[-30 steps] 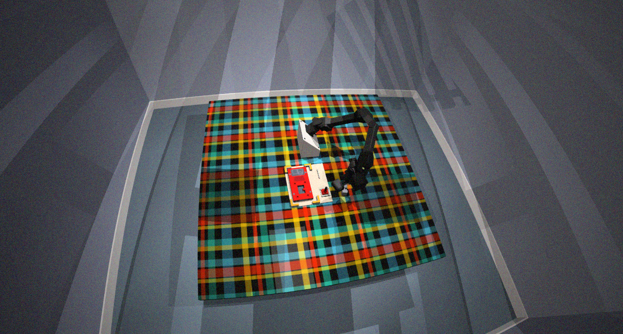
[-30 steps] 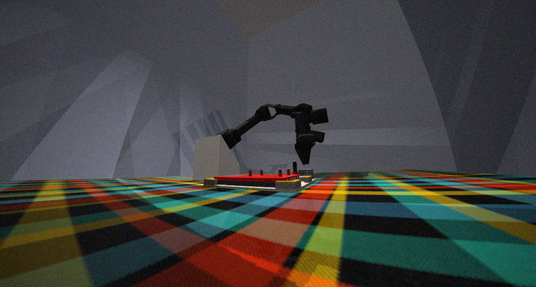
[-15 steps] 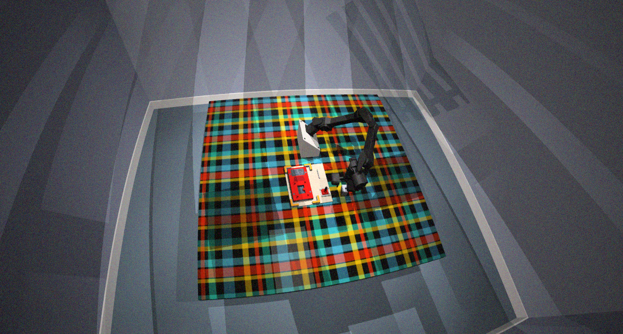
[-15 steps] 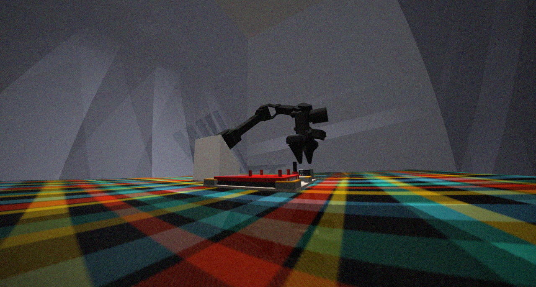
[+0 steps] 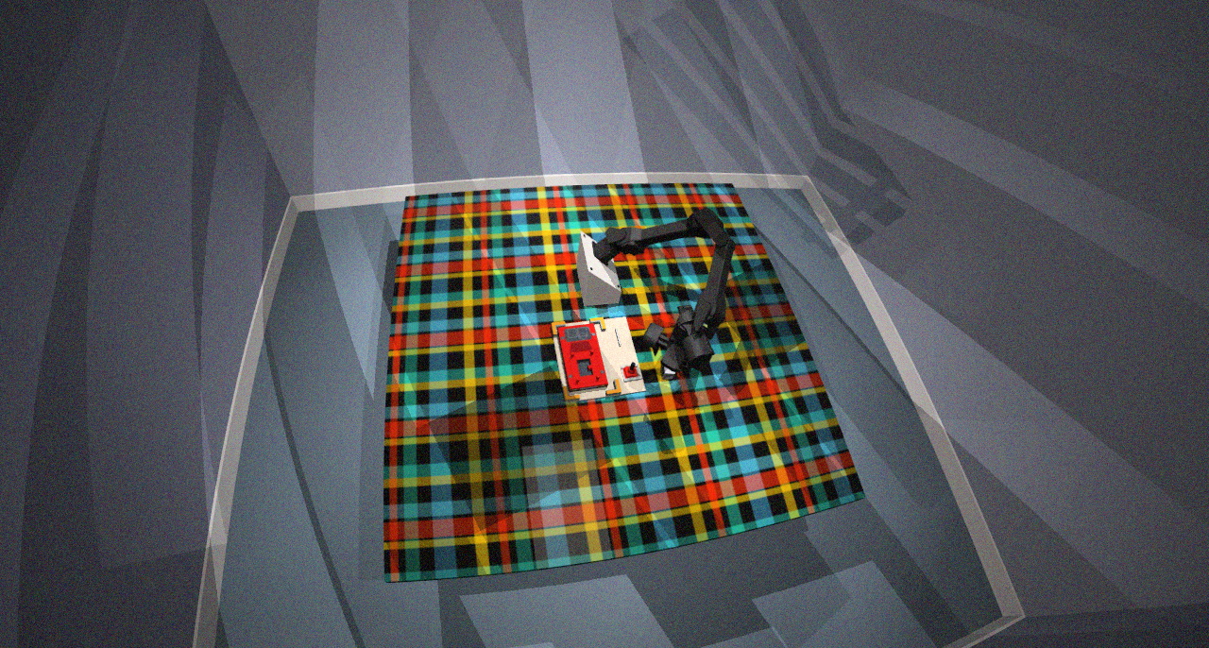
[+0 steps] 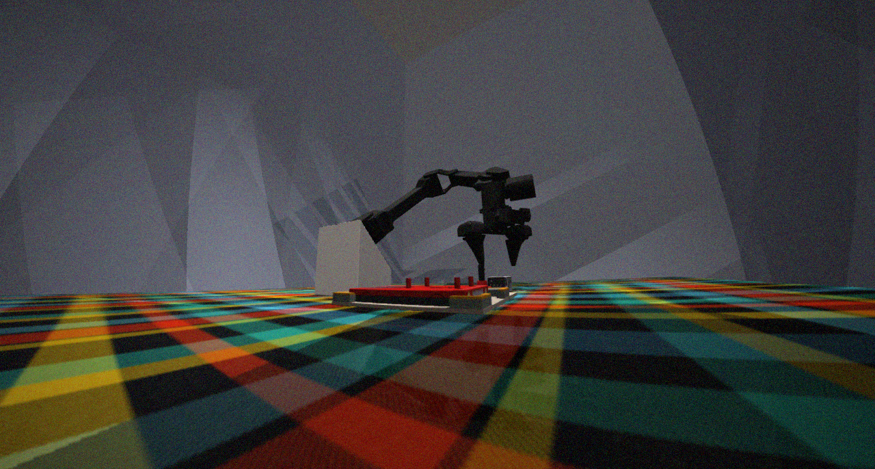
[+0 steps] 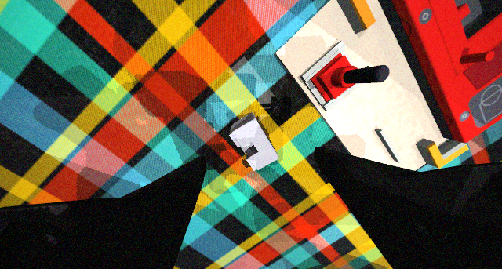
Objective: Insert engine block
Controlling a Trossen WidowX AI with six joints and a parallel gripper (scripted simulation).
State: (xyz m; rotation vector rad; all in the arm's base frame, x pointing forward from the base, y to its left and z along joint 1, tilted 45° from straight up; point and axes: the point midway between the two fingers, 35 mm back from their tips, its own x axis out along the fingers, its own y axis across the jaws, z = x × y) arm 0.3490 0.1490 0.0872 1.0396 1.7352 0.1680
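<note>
My gripper tip is now 10 mm to the right of the engine block and 40 mm above it.
</note>
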